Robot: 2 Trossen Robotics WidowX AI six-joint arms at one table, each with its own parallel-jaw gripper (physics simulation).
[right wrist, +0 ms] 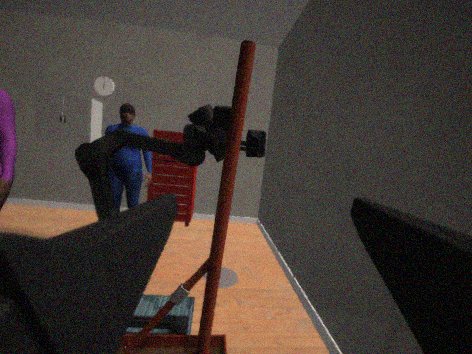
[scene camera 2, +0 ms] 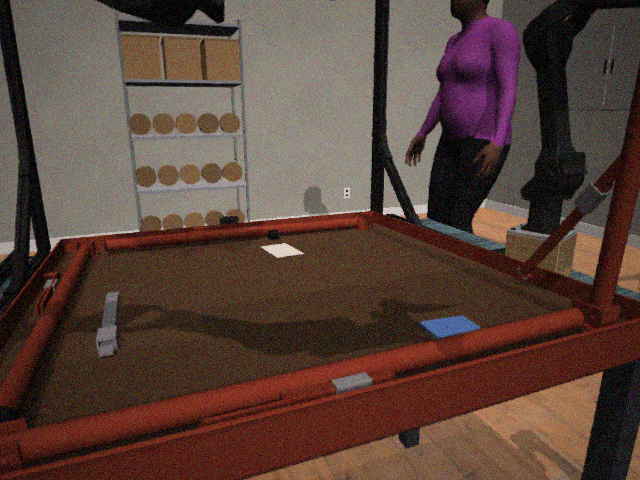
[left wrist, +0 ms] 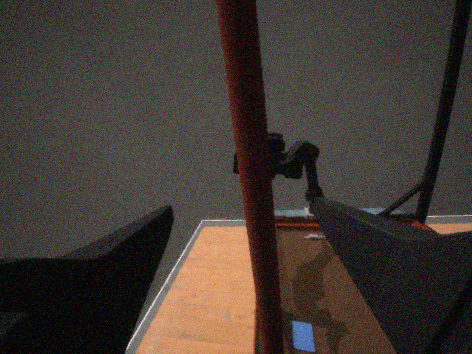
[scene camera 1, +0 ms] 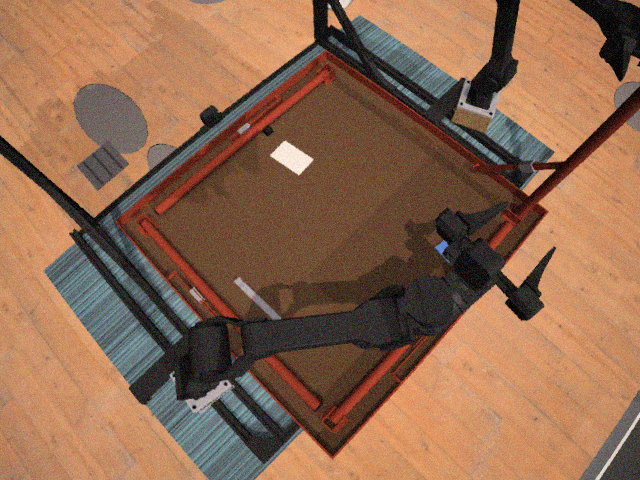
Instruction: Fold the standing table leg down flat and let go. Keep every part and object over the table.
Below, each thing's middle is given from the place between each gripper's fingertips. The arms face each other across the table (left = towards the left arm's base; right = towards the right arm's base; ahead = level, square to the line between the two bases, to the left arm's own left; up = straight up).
Right now my left hand is 47 cm above the blue card (scene camera 2: 438, 328), 21 cm to the left of it and 10 cm past it. From my left hand the other things lie so: white card (scene camera 1: 294, 159) 56 cm behind, 49 cm below, 29 cm to the right; grey bar (scene camera 2: 107, 337) 61 cm to the right, 47 cm below, 30 cm behind.
Right now my right hand is 43 cm above the blue card, 9 cm to the right of it and 8 cm past it. Round my right hand: white card: 54 cm behind, 44 cm below, 1 cm to the left; grey bar: 43 cm below, 31 cm to the right, 29 cm behind.
